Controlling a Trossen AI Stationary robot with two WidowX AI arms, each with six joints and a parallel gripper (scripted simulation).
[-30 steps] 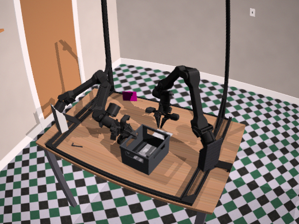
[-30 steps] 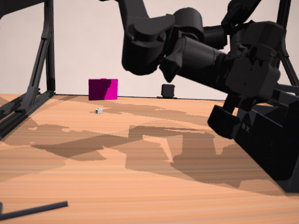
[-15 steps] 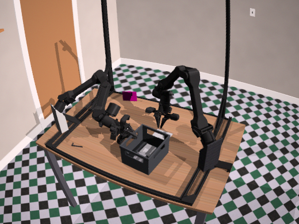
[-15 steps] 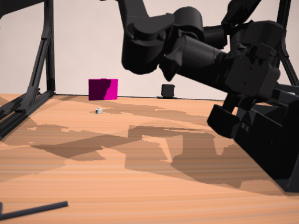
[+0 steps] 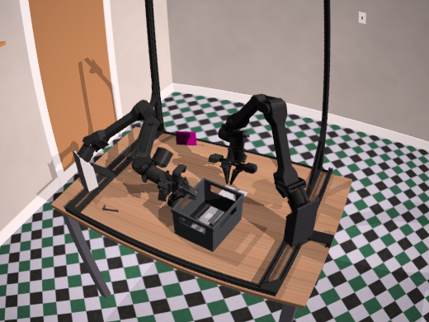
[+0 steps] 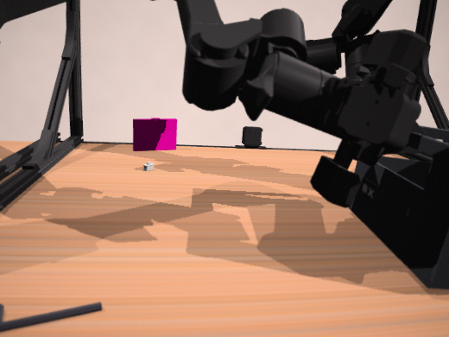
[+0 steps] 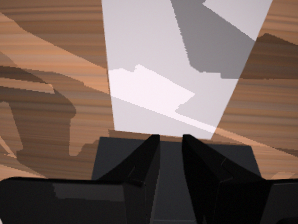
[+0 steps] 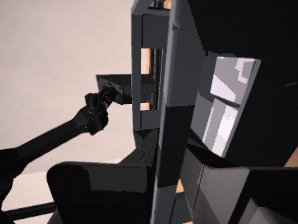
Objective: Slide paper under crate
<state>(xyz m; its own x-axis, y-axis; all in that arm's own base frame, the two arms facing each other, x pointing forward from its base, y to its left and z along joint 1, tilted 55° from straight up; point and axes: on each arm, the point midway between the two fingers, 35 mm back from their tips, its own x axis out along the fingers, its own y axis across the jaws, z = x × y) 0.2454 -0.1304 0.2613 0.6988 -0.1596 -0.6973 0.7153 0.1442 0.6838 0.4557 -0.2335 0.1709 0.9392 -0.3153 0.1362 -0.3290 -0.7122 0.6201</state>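
The paper is 10 cm below my left hand and 3 cm ahead of it. The rest, counted from my left hand: magenta box (34 cm to the right, 29 cm behind, 6 cm below).
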